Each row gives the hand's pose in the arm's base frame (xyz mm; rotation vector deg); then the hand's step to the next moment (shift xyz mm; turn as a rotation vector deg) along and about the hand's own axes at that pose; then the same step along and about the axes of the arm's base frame.
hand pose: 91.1 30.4 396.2 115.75 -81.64 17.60
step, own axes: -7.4 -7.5 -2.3 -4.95 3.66 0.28
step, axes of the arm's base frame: 4.3 8.6 -4.9 -5.28 2.82 -1.48
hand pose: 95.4 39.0 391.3 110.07 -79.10 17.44
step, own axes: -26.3 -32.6 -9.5 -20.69 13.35 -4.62
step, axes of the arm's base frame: 20.9 30.2 -22.3 -19.04 16.01 -2.99
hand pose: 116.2 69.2 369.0 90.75 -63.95 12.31
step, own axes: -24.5 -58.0 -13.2 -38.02 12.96 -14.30
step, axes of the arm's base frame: 35.2 19.6 -50.1 -24.05 33.39 -11.18
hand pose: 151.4 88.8 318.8 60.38 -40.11 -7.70
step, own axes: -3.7 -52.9 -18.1 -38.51 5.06 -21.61
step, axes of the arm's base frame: 19.4 -11.7 -51.2 -18.39 35.07 -20.19
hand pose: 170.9 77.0 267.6 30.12 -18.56 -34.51
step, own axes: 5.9 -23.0 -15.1 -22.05 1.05 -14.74
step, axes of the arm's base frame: 0.8 -14.1 -24.3 -10.34 19.66 -14.53
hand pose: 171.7 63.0 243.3 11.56 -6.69 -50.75
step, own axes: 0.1 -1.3 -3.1 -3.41 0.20 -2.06
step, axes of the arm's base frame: -0.3 -0.5 -3.3 -1.61 3.04 -2.02
